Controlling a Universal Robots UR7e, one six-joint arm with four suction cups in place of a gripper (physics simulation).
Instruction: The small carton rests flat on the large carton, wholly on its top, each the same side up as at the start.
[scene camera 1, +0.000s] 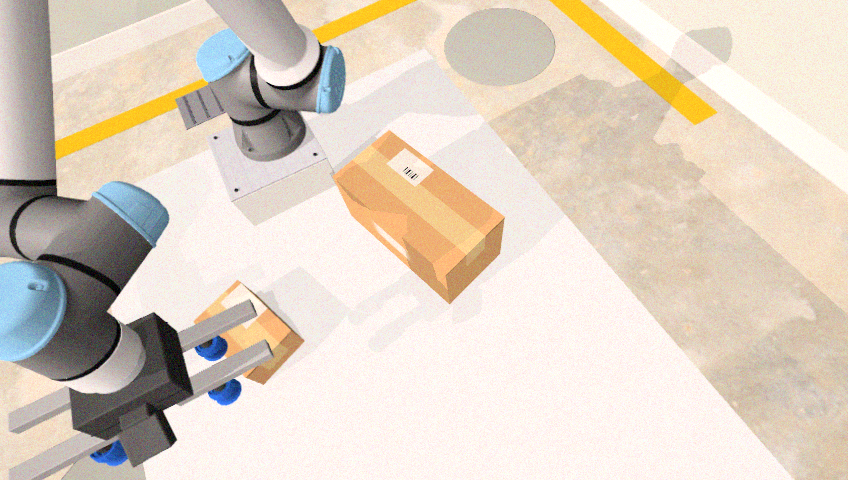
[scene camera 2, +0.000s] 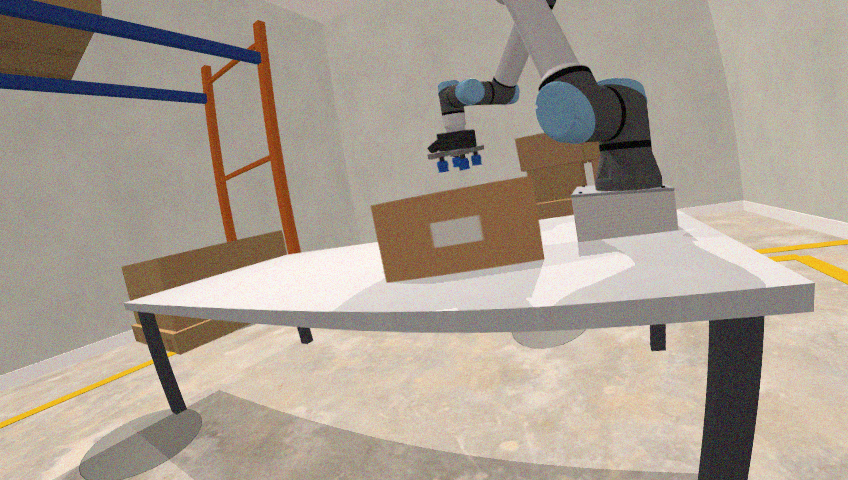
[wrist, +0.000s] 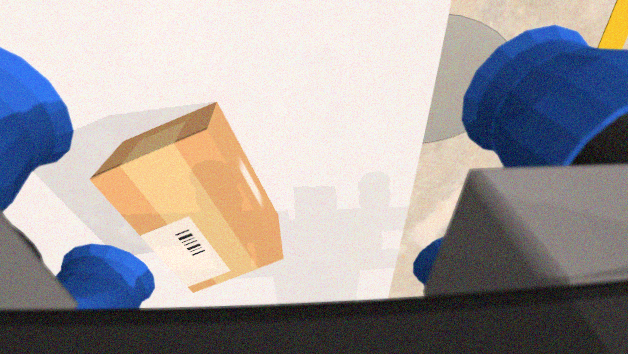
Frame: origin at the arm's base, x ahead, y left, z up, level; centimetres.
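Seen in the pictures: hand at its tool point: (scene camera 2: 461, 167) (wrist: 277, 202); arm's base at its link origin: (scene camera 1: 272, 135) (scene camera 2: 628, 187).
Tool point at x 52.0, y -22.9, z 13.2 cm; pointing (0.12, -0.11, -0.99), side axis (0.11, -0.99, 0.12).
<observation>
Offsets run from my tool point to a thing's top centre.
The small carton @[dx -13.0, dy +5.7, dz -15.1 cm] (scene camera 1: 270, 324) (wrist: 165, 187) lies flat on the white table (scene camera 1: 535, 386) (scene camera 2: 624, 321) (wrist: 300, 60), label side up, left of and apart from the large carton. In scene camera 2 it does not show. The large carton @[dx -19.2, dy +44.0, dz -7.5 cm] (scene camera 1: 416, 196) (scene camera 2: 410, 237) stands flat on the table beside the robot's base, its barcode label up; its top bears nothing. My gripper (scene camera 1: 159, 399) (scene camera 2: 459, 163) (wrist: 272, 190) is open, with its blue cups bare. It hangs above the table, higher than the large carton's top, and its bars partly cover the small carton in scene camera 1.
The robot's base block (scene camera 1: 285, 199) (scene camera 2: 624, 217) stands near the large carton. Behind the table are an orange and blue rack (scene camera 2: 274, 142), stacked boxes (scene camera 2: 553, 172) and a long box (scene camera 2: 202, 261). The arm fills the left of scene camera 1.
</observation>
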